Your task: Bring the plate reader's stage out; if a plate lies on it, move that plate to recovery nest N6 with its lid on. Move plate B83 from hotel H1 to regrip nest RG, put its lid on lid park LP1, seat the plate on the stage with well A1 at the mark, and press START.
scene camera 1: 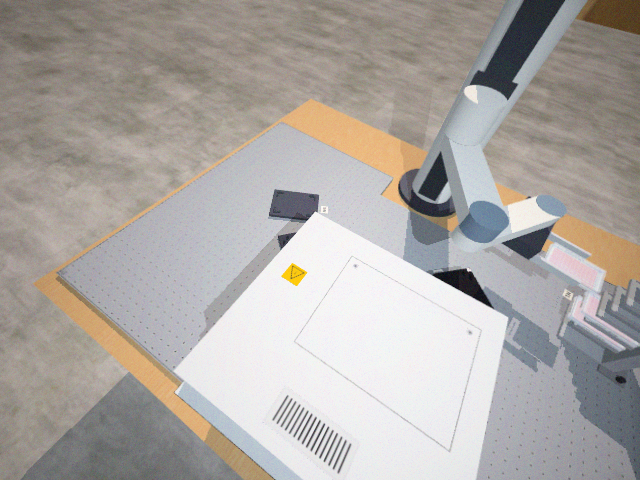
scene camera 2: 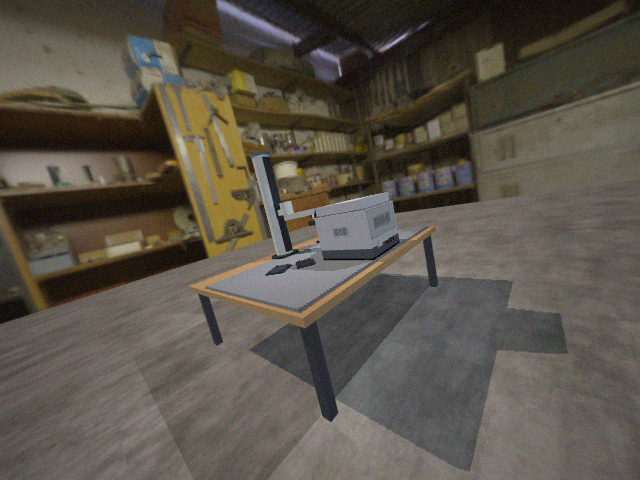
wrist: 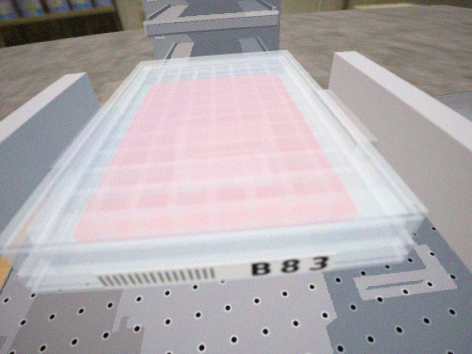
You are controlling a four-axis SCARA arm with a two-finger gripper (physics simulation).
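Pixels of known places: gripper, fingertip midpoint: (scene camera 1: 582, 270) (wrist: 212, 84); arm's base at its link origin: (scene camera 1: 428, 193) (scene camera 2: 285, 255).
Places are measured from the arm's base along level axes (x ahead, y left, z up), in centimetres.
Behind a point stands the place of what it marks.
Note:
My gripper (scene camera 1: 580, 269) {x 24.8, y 42.8, z 19.2 cm} (wrist: 212, 84) {x 24.8, y 42.8, z 19.2 cm} is shut on plate B83 (scene camera 1: 568, 262) {x 24.7, y 39.3, z 19.3 cm} (wrist: 220, 150) {x 24.2, y 37.5, z 19.3 cm}, one finger along each long side. The plate is level, has its clear lid on and hangs above the deck in front of the hotel (scene camera 1: 631, 294) {x 27.1, y 52.1, z 20.8 cm} (wrist: 212, 25) {x 26.1, y 51.7, z 20.2 cm}. Its B83 label faces the wrist camera. The plate reader (scene camera 1: 320, 330) {x 82.6, y -2.1, z 35.9 cm} (scene camera 2: 346, 229) {x 85.6, y -14.9, z 20.4 cm} is the big white box. A black part (scene camera 1: 460, 283) {x 38.6, y 20.9, z 7.3 cm}, perhaps the stage, shows at its arm-side edge, partly hidden by the housing; I see no plate on its visible part. The START button cannot be made out.
Other pink plates (scene camera 1: 599, 330) {x 31.4, y 54.7, z 9.6 cm} sit in the hotel. A dark nest (scene camera 1: 293, 204) {x 40.7, y -37.2, z 2.5 cm} (scene camera 2: 279, 269) {x 42.2, y -38.0, z 2.3 cm} lies left of the arm's base, with another dark nest (scene camera 1: 285, 239) {x 54.2, y -30.3, z 2.3 cm} (scene camera 2: 305, 262) {x 52.5, y -23.4, z 2.3 cm} close to the reader. A light corner bracket (wrist: 405, 282) {x 39.3, y 39.5, z 1.3 cm} lies on the deck below the plate's right side.

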